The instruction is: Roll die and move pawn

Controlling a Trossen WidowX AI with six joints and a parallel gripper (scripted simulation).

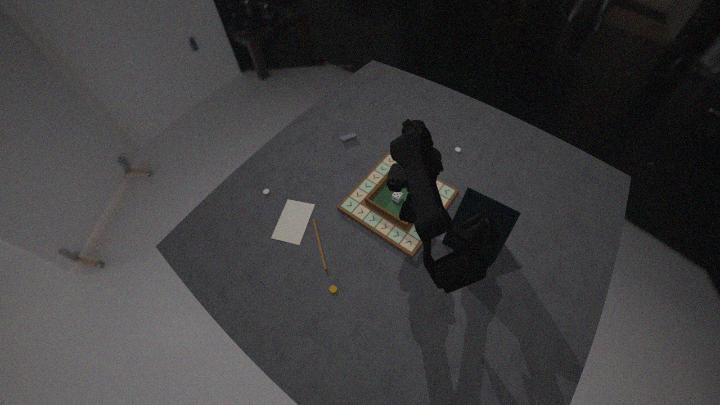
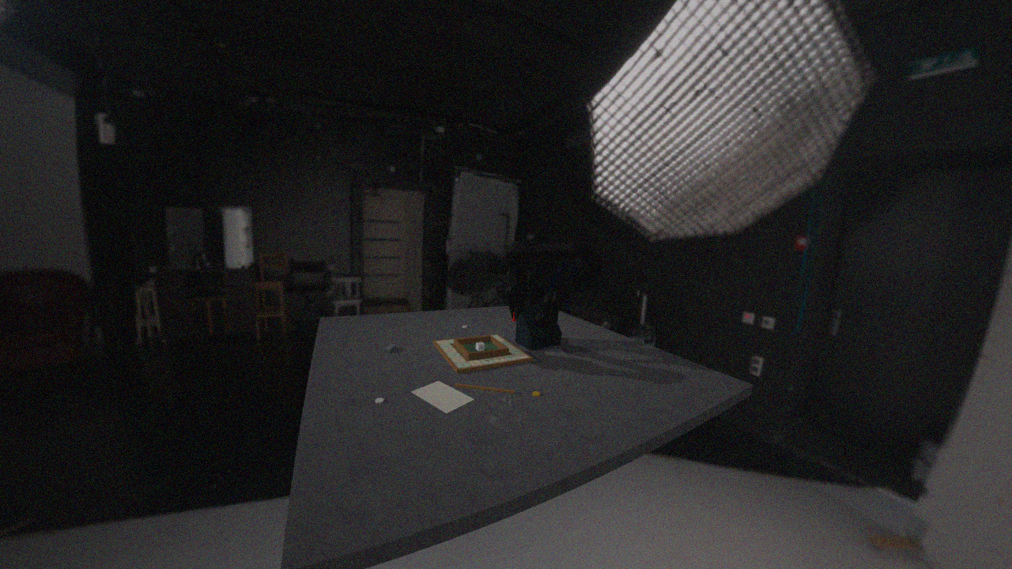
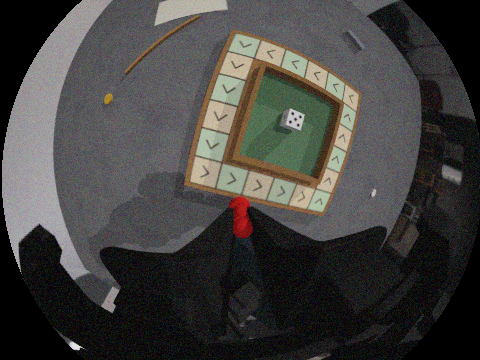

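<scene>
Now: the white die 12 cm below my gripper tip, 11 cm ahead of it and 6 cm to the right of it. Also, from my gripper tip: red pawn: 1 cm above; pencil: 21 cm to the left, 20 cm ahead, 14 cm below; yellow disc: 29 cm to the left, 14 cm below, 7 cm ahead.
</scene>
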